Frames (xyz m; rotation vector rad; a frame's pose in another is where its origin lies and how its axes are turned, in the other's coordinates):
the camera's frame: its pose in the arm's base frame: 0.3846 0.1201 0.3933 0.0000 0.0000 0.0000
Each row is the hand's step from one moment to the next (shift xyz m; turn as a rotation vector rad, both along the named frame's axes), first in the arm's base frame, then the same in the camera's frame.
Working: the arm's base frame: its pose in the camera's frame: -0.3846 -0.1201 -0.3933 0.0000 0.0000 0.0000

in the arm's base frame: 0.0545 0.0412 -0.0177 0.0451 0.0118 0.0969
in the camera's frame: 0.0545 0.0412 -0.0177 0.0451 0.0118 0.0969
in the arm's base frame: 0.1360 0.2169 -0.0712 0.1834 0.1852 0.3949
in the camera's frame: 0.1360 0.2169 -0.0712 0.1834 0.1852 0.3949
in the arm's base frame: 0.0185 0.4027 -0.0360 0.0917 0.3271 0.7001
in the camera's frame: 0.0185 0.4027 -0.0360 0.0917 0.3271 0.7001
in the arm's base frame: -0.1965 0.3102 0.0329 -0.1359 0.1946 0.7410
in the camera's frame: -0.1965 0.3102 0.0329 -0.1359 0.1946 0.7410
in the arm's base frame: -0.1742 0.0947 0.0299 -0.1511 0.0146 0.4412
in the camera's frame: -0.1742 0.0947 0.0299 -0.1511 0.0146 0.4412
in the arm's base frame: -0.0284 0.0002 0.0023 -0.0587 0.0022 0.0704
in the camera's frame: -0.0284 0.0002 0.0023 -0.0587 0.0022 0.0704
